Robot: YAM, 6 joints.
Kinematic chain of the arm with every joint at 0, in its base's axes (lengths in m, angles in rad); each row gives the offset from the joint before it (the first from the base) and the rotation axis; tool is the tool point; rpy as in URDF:
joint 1: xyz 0 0 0.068 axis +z
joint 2: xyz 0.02 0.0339 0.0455 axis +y
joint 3: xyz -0.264 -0.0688 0 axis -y
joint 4: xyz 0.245 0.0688 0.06 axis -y
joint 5: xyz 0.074 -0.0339 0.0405 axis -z
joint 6: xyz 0.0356 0 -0.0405 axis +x
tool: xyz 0 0 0 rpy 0 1.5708 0
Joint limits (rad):
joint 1: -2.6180..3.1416
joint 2: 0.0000..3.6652
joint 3: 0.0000..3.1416
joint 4: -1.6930..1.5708
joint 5: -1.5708..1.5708
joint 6: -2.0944..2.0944
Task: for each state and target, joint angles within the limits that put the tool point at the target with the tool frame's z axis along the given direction. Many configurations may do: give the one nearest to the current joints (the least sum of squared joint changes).
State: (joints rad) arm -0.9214 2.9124 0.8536 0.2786 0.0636 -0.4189
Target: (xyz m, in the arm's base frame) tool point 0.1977 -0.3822 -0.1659 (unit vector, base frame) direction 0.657 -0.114 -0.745
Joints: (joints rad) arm -1.1389 2.9758 1.5832 0.2919 -0.5812 -0.4189
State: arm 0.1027 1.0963 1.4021 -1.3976 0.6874 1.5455
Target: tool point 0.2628 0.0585 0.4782 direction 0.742 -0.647 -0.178
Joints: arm 0.3321 1.3759 1.7112 -0.6834 1.0221 1.5455
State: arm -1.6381 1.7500 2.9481 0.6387 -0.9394 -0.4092
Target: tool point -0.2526 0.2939 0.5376 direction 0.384 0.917 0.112
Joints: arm -0.7759 1.0079 3.1408 0.7133 -1.1760 -0.4092
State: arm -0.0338 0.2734 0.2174 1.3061 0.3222 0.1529
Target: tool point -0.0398 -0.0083 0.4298 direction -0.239 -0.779 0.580
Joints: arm -0.5556 0.1798 0.7274 0.6792 0.9071 0.1529
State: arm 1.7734 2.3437 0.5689 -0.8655 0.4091 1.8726
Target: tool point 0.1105 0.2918 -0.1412 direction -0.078 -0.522 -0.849
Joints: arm 1.2209 2.8638 1.4391 -0.6932 0.1059 1.8726
